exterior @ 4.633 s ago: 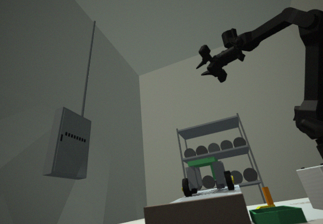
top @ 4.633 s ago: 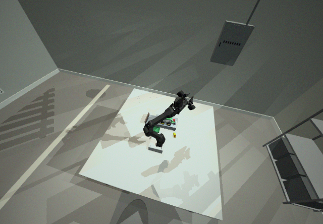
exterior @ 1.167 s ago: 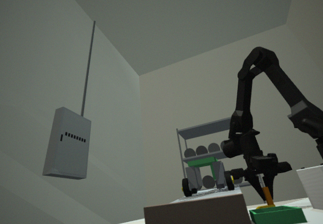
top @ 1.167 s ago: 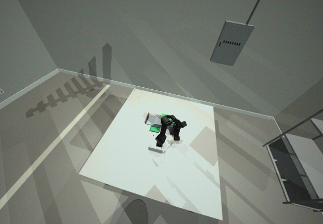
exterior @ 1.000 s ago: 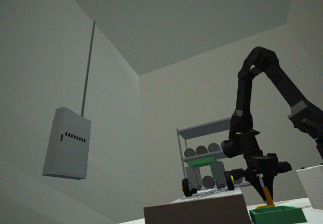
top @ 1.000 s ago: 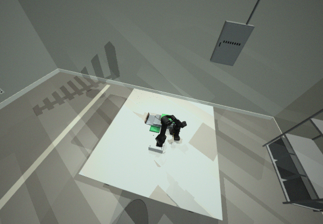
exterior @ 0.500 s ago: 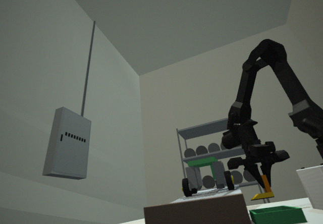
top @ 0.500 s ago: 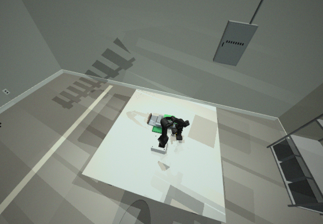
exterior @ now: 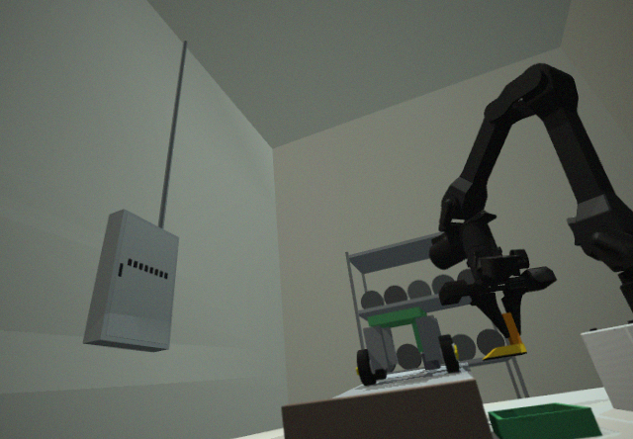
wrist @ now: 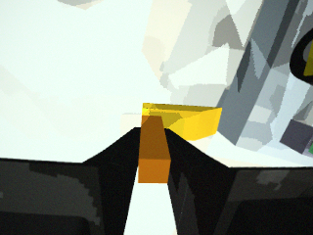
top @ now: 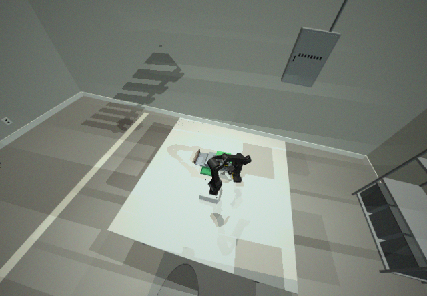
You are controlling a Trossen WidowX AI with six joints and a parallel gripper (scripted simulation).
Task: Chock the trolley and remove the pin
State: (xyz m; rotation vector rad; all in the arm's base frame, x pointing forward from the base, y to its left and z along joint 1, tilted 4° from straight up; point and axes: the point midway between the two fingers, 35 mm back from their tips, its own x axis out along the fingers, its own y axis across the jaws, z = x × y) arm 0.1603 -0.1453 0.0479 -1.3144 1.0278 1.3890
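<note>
Now: gripper tip 4 cm short of the green tray, 24 cm to the right of it and 12 cm above it. From my gripper tip the other things lie so: yellow chock: 2 cm ahead, 1 cm to the left, 1 cm below; then red-headed stop pin: 14 cm ahead, 3 cm to the left, 2 cm above; then green-topped trolley: 16 cm ahead, 12 cm to the left.
</note>
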